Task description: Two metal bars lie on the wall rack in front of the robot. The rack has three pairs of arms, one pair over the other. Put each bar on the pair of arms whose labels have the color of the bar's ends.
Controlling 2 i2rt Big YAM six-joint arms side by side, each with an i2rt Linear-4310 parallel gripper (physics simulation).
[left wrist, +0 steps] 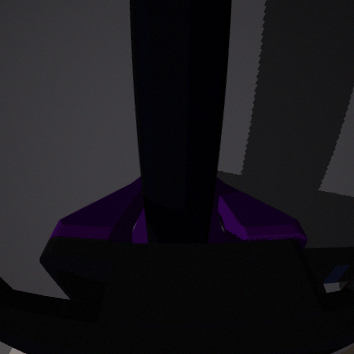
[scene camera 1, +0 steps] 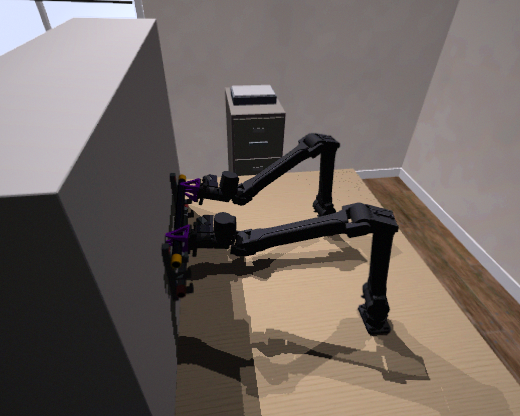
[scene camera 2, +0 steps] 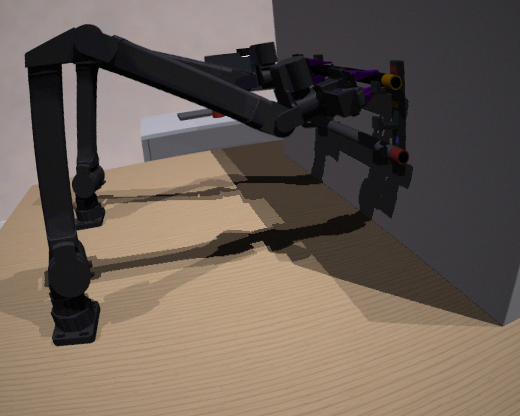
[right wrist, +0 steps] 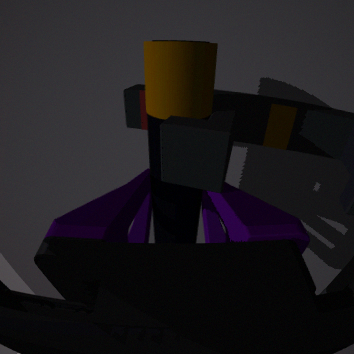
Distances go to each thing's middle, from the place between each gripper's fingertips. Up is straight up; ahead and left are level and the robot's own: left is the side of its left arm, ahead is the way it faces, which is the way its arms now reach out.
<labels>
The black bar [scene camera 1: 180, 203] is 17 cm to the left of my right hand.
The black bar is 130 mm to the right of my left hand and 40 mm behind it.
</labels>
